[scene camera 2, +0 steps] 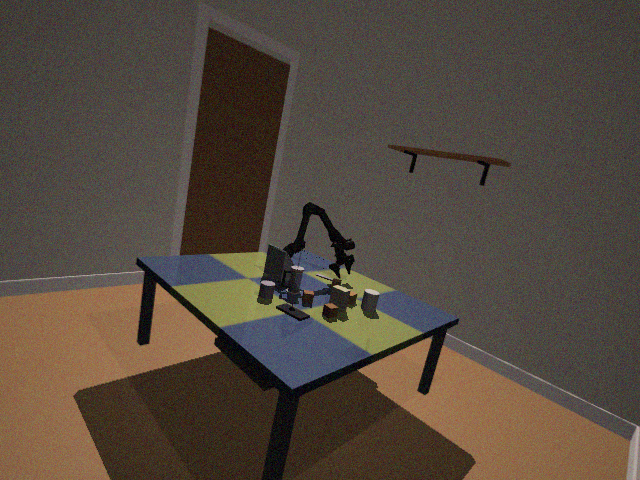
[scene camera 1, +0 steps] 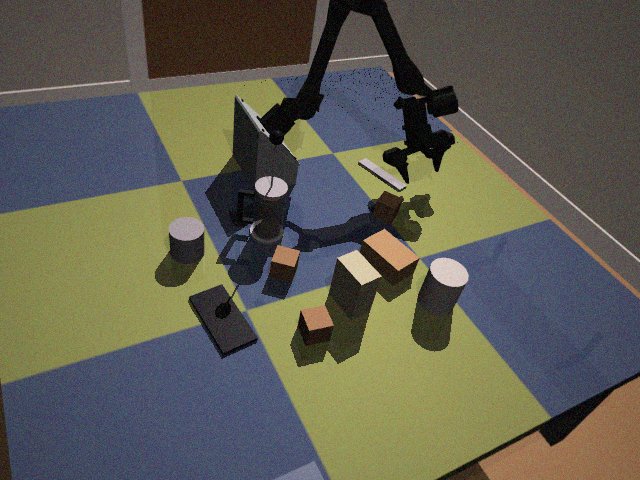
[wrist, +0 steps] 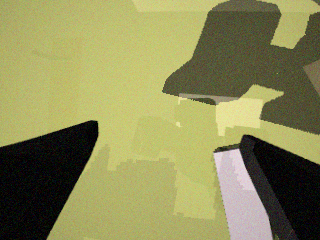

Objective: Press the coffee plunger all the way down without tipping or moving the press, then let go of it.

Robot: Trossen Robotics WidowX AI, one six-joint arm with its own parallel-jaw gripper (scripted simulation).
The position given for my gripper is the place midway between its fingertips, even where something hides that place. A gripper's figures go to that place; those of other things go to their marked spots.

Scene:
My gripper (scene camera 1: 422,177) is 144 cm from the lens. A coffee press (scene camera 1: 270,192) is 113 cm from the lens. A flat black slab (scene camera 1: 226,324) is 104 cm from the lens.

